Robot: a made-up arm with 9 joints.
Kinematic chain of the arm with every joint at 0, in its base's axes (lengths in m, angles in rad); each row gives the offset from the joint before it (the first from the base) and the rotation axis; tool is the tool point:
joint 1: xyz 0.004 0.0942 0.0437 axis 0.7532 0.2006 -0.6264
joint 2: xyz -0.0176 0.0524 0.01 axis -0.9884 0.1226 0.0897
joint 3: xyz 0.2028 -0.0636 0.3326 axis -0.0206 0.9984 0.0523
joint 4: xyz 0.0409 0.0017 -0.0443 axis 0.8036 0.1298 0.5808
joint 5: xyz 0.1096 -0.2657 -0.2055 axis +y
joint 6: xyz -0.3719 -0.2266 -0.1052 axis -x
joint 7: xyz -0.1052 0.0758 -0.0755 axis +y
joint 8: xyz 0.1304 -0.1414 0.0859 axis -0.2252 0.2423 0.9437
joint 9: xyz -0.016 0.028 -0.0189 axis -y
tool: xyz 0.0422 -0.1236 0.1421
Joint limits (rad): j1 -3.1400..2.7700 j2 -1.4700..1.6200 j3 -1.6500..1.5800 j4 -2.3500..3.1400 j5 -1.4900..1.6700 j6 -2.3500..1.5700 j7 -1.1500..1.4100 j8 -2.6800..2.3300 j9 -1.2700..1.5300
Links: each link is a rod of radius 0.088 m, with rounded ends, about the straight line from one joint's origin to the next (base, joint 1, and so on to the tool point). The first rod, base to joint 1, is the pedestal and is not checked.
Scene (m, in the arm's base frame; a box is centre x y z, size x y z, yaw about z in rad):
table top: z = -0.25
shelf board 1: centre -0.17 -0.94 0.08 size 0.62 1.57 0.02 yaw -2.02
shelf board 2: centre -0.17 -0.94 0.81 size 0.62 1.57 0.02 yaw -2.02
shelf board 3: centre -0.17 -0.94 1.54 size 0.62 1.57 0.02 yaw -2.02
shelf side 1: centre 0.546 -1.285 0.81 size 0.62 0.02 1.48 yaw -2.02
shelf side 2: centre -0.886 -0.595 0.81 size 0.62 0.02 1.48 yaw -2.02
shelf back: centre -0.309 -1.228 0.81 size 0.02 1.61 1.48 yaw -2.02
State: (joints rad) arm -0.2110 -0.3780 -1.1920 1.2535 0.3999 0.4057 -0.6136 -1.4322 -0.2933
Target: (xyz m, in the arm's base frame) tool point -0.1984 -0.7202 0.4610
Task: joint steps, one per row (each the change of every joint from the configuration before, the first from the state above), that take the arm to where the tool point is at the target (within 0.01 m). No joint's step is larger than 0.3 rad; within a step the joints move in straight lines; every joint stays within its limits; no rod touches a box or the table.
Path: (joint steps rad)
1: 0.0333 -0.1263 0.0638 0.1975 -0.0381 0.0688 0.1599 -0.2009 0.0876
2: 0.0332 -0.1263 0.0638 0.1974 -0.0381 0.0688 0.1600 -0.2009 0.0875
3: 0.0333 -0.1263 0.0638 0.1975 -0.0380 0.0688 0.1599 -0.2008 0.0876
4: 0.0384 -0.0734 0.2684 0.0718 -0.1408 0.0009 0.0920 0.0340 0.1677
5: 0.0383 -0.0735 0.2685 0.0719 -0.1408 0.0010 0.0920 0.0339 0.1677
6: 0.0384 -0.0734 0.2684 0.0719 -0.1407 0.0009 0.0920 0.0340 0.1678
7: 0.0384 -0.0735 0.2685 0.0719 -0.1408 0.0010 0.0920 0.0340 0.1677
8: -0.0655 -0.1048 0.2885 0.2517 -0.1412 0.0202 -0.1199 -0.0610 -0.0224
9: -0.0655 -0.1048 0.2885 0.2516 -0.1411 0.0203 -0.1199 -0.0610 -0.0225
10: -0.0655 -0.1049 0.2884 0.2517 -0.1412 0.0203 -0.1198 -0.0610 -0.0224
11: -0.0654 -0.1048 0.2885 0.2516 -0.1412 0.0202 -0.1199 -0.0610 -0.0224

